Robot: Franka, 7 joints.
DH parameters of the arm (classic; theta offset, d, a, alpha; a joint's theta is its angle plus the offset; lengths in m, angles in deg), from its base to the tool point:
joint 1: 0 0.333 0 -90
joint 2: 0 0 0 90
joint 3: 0 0.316 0.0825 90
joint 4: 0 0 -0.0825 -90
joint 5: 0 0.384 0 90
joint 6: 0 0 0.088 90
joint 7: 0 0.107 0 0
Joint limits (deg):
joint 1: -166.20..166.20
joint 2: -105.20..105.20
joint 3: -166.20..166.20
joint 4: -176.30..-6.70
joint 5: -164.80..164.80
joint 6: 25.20..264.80
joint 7: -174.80..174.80
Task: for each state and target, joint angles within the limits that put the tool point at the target. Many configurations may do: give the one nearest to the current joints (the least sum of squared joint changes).
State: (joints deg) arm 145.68 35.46 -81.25 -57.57 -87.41 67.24 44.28
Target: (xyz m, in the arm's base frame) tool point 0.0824 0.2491 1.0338
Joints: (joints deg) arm 144.64 19.85 -96.30 -38.79 -91.95 58.75 44.28
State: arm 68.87 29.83 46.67 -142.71 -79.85 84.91 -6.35
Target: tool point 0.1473 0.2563 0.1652
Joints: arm 52.35 18.70 28.47 -155.94 -76.33 74.76 -6.35
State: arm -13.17 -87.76 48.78 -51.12 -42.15 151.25 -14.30
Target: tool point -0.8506 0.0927 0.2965
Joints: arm 7.04 -102.77 48.63 -29.29 -39.70 152.49 -14.30
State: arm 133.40 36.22 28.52 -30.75 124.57 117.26 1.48
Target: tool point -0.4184 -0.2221 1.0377
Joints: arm 166.20 17.15 63.19 -40.45 128.32 126.53 1.48
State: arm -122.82 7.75 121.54 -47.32 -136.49 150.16 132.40
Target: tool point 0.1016 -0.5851 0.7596
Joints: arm -154.31 31.23 94.68 -79.09 -141.91 165.26 132.40
